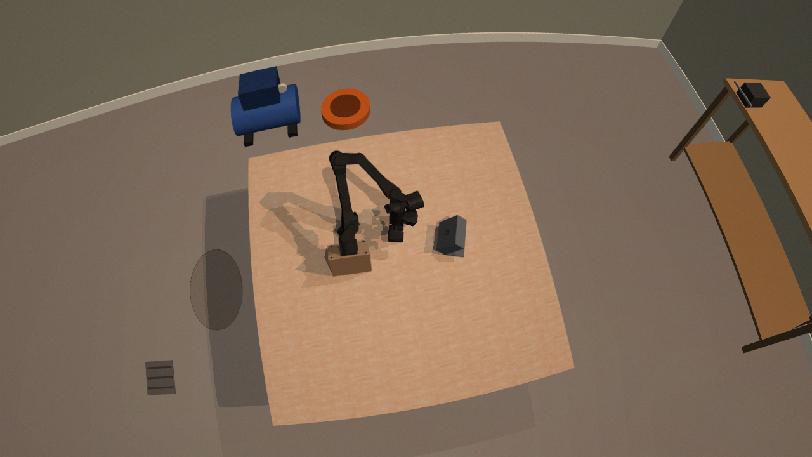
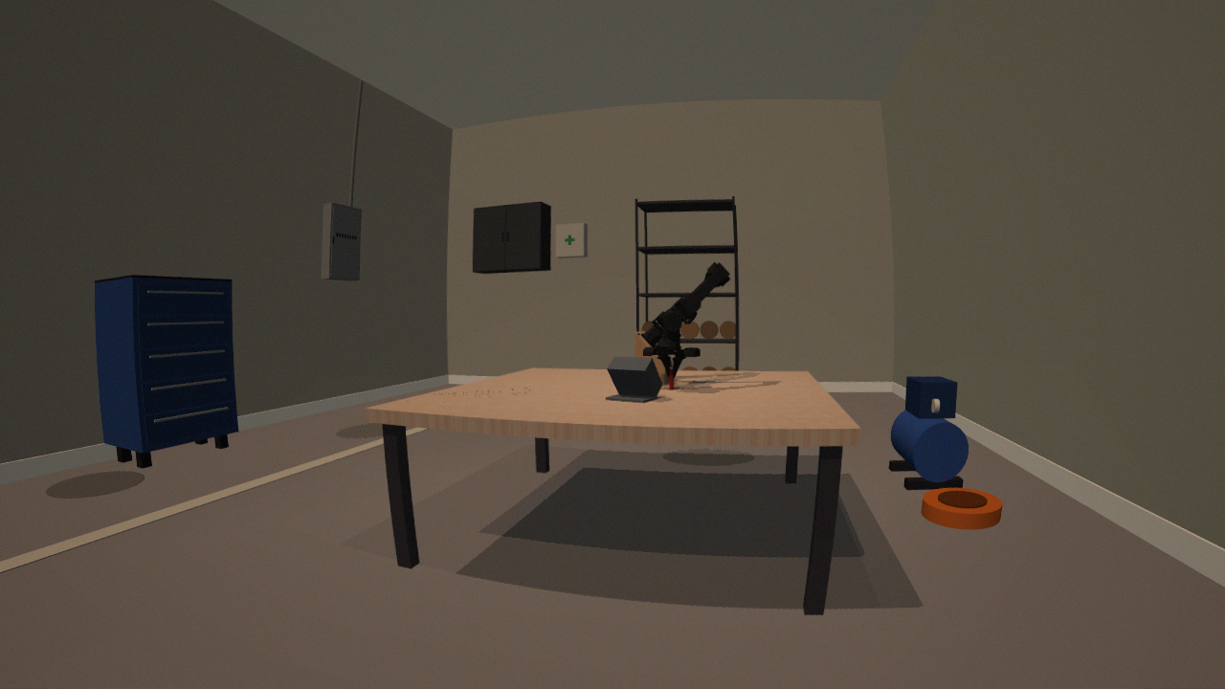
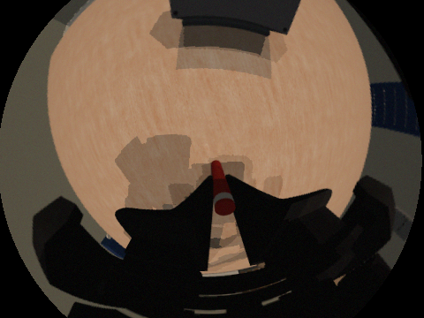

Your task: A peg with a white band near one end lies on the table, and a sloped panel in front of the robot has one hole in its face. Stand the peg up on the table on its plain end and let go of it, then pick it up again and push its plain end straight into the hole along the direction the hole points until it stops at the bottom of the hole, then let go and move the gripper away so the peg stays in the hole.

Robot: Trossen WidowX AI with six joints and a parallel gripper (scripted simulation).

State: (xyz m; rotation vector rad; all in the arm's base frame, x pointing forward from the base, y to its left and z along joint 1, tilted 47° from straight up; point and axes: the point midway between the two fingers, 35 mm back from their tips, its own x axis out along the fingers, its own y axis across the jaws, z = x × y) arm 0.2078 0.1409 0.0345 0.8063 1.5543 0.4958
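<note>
The dark grey sloped panel lies 22 cm ahead of my gripper tip, 8 cm to the right of it and 3 cm above it. Round my gripper tip: red peg (2 cm above).
</note>
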